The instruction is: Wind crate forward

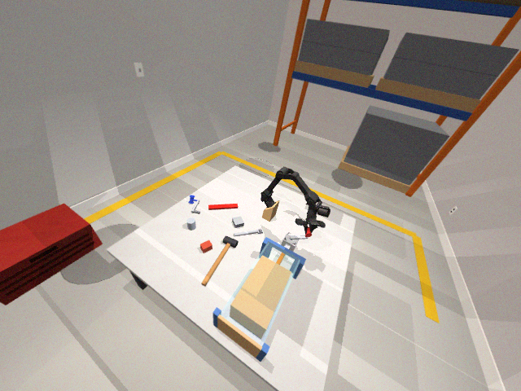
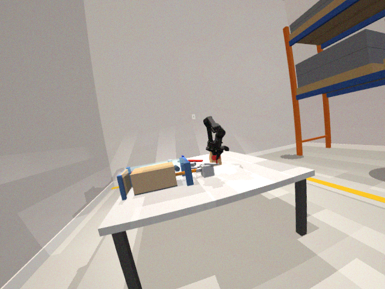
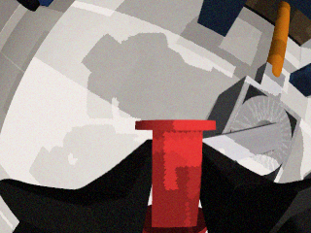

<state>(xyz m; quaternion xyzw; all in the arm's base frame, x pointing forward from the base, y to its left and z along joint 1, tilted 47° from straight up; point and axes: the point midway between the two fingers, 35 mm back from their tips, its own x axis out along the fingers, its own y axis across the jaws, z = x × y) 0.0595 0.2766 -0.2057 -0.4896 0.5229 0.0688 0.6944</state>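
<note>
My gripper tip is 3 cm to the left of the red-knobbed winch handle, 3 cm above it and 2 cm short of it. Round my gripper tip: grey hand winch: 10 cm below, 9 cm to the right, 5 cm ahead; then red knob: 1 cm to the right, 1 cm behind; then frame: 22 cm ahead, 5 cm to the right, 3 cm below.
</note>
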